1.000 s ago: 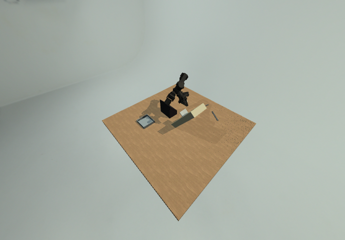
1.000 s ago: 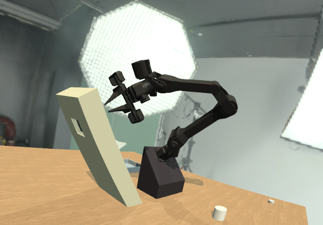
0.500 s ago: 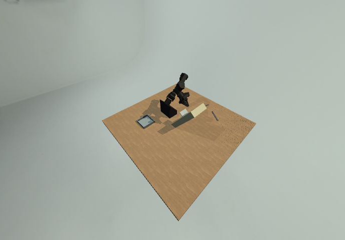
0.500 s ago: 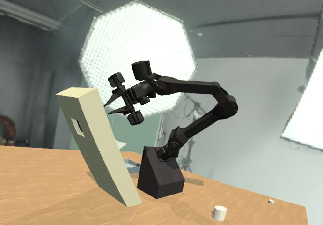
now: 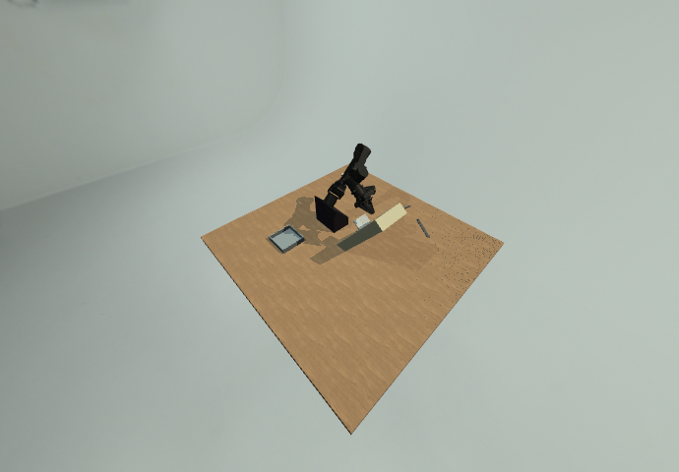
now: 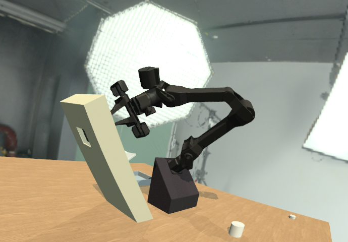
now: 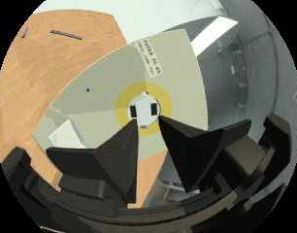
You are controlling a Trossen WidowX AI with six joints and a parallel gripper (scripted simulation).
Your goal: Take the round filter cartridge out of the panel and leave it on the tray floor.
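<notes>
Right now my gripper tip is 4 cm short of the round grey filter cartridge and 3 cm above it. The rest, counted from my gripper tip: spare white cylinder: 34 cm behind, 31 cm to the left, 28 cm below; then grey-blue tray: 39 cm behind, 30 cm to the right, 29 cm below.
</notes>
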